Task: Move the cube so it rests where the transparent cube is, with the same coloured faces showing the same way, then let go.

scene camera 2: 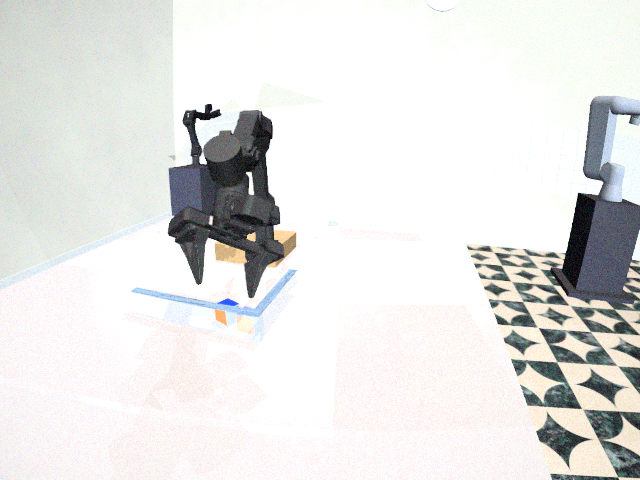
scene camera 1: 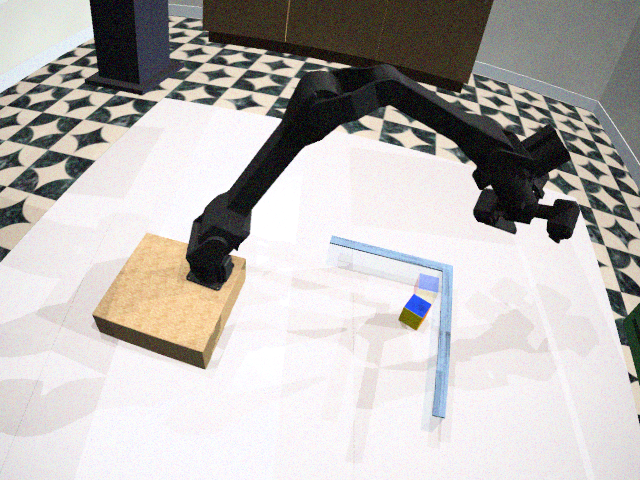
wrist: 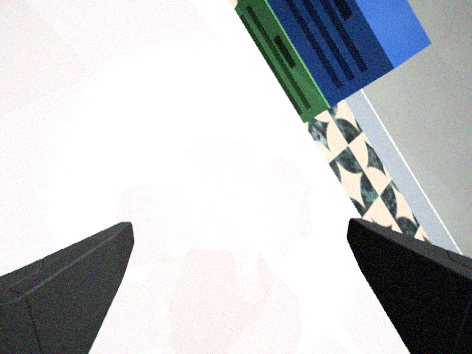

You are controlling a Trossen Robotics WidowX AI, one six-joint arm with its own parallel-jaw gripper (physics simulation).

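Seen in the pictures: gripper, between the fingertips: [scene camera 2: 226, 291] [scene camera 1: 536, 236] [wrist: 242, 229]; arm's base, origin of its link: [scene camera 1: 210, 272].
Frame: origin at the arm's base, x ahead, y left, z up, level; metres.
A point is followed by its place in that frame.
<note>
The cube [scene camera 1: 415, 311] [scene camera 2: 221, 316] rests on the table, blue face up, with a yellow side in scene view 1 and an orange side in scene view 2. The transparent cube [scene camera 1: 428, 283] [scene camera 2: 245, 323] is beside it, inside the corner of the light-blue L-shaped rail [scene camera 1: 444, 330] @(x 0.407, y 0.035, z 0.003 m) [scene camera 2: 175, 297] @(x 0.412, y -0.006, z 0.003 m). Its top is pale blue, with a pale yellow side in scene view 1 and a pale orange side in scene view 2. The solid cube is turned relative to it. My gripper [scene camera 1: 535, 235] @(x 0.534, y 0.215, z 0.116 m) [scene camera 2: 225, 289] @(x 0.534, y 0.215, z 0.116 m) [wrist: 242, 229] @(x 0.534, y 0.215, z 0.116 m) is open and empty, above the table beyond the rail. Neither cube shows in the wrist view.
The arm stands on a wooden block [scene camera 1: 165, 304] @(x -0.037, y -0.093, z -0.002 m) [scene camera 2: 290, 246] @(x -0.095, y 0.043, z -0.035 m). A green bin [scene camera 1: 634, 330] [wrist: 282, 60] and a blue bin [wrist: 335, 50] stand past the table edge. A brown cabinet [scene camera 1: 336, 25] and a dark pedestal [scene camera 1: 116, 46] stand on the tiled floor.
</note>
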